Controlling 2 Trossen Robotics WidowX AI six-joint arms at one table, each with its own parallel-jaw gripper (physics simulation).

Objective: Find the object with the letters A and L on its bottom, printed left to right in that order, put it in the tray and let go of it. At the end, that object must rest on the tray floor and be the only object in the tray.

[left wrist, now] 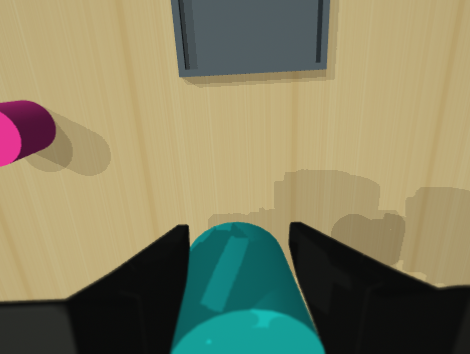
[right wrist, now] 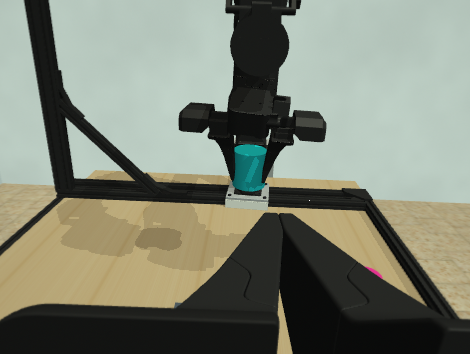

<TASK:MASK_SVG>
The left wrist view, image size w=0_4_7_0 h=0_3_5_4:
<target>my left gripper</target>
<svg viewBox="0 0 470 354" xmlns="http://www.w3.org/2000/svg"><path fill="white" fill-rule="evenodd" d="M189 226L187 224L175 226L127 260L127 262L124 262L107 275L66 299L0 301L0 354L170 354L187 282L190 253ZM290 223L288 242L295 274L326 354L470 354L470 285L438 288L364 255L302 222Z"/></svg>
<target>teal cylinder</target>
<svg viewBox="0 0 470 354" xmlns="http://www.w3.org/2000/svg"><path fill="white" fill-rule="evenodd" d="M194 240L190 246L187 282L170 354L325 354L323 345L283 250L271 233L251 223L227 222L206 230Z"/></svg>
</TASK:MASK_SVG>
